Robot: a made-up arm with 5 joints.
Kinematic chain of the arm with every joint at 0, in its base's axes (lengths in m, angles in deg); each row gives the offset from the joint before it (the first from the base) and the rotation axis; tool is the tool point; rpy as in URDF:
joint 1: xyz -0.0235 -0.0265 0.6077 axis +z
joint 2: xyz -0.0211 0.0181 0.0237 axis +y
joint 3: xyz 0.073 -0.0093 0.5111 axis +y
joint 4: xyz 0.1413 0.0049 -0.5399 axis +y
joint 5: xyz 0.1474 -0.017 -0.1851 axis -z
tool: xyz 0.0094 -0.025 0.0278 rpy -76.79 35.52 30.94
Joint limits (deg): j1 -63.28..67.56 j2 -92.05..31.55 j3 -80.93..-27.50 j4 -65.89..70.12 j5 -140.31..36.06
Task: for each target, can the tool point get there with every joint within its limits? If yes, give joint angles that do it. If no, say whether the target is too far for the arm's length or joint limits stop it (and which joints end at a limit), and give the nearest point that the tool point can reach.
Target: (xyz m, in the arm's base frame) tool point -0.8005 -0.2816 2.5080
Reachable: no: too far | nearest point -0.4446 -0.1647 1.6256 | short by 0.959 m
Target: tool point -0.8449 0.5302 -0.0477
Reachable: no: joint limits stop it (at a limit: joint 1, joint 2, joint 3, joint 5) | nearest point 0.0819 0.2863 0.2743 | short by 1.011 m
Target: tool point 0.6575 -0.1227 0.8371
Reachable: yes | joints -9.40 8.62 -35.62 -50.72 -116.73
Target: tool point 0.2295 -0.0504 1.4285
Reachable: yes | joints -6.49 -38.72 -48.93 -46.45 -87.09
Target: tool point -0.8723 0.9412 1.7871
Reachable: no: too far | nearest point -0.5453 0.5684 1.3866 | short by 0.637 m
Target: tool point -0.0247 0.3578 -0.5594
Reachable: no: joint limits stop it (at a limit: joint 1, joint 2, joint 3) | nearest point 0.1259 0.3431 0.2465 | short by 0.820 m
